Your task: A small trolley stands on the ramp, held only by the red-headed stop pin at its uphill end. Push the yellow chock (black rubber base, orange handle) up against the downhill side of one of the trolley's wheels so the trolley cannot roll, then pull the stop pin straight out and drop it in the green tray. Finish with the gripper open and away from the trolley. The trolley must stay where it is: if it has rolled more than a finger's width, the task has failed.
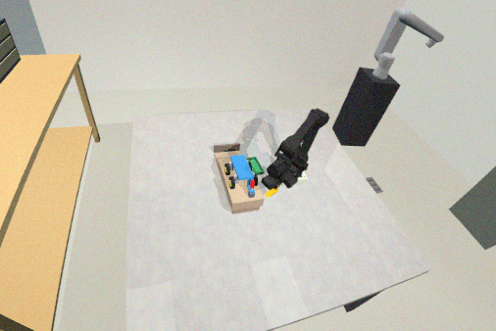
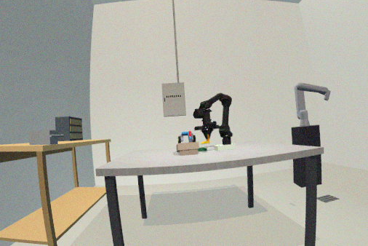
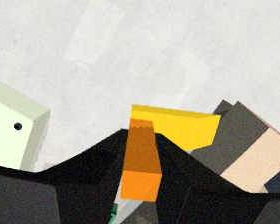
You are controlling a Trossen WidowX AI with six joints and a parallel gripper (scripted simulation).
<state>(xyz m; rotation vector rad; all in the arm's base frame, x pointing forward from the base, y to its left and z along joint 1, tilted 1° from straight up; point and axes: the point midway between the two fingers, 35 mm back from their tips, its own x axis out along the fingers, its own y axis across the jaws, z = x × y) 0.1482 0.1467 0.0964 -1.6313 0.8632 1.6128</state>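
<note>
Now: the red-headed stop pin 13 cm ahead of my gripper tip, 3 cm to the left of it and 3 cm above it. The rest, counted from my gripper tip: blue trolley: 17 cm ahead, 7 cm to the right, 2 cm above; then yellow chock: 2 cm ahead, 1 cm to the left, 1 cm below; then green tray: 22 cm to the right, 11 cm below, 7 cm ahead.
</note>
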